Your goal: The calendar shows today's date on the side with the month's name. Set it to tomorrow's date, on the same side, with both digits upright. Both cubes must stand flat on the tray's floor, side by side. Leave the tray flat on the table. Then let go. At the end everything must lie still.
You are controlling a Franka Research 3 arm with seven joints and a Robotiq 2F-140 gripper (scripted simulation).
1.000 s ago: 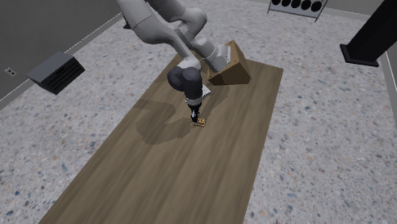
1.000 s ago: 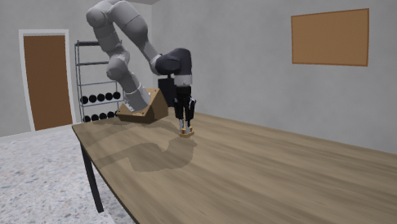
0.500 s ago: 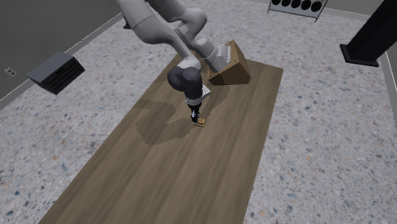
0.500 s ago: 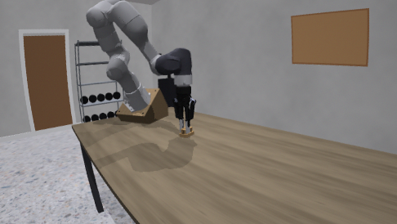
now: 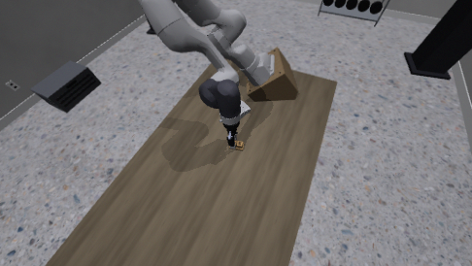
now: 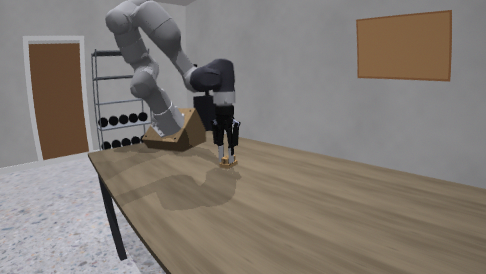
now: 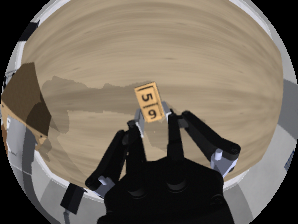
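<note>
Now: hand 30 mm above the cube. Round my hand: tray: 40 mm below, 20 mm to the left.
</note>
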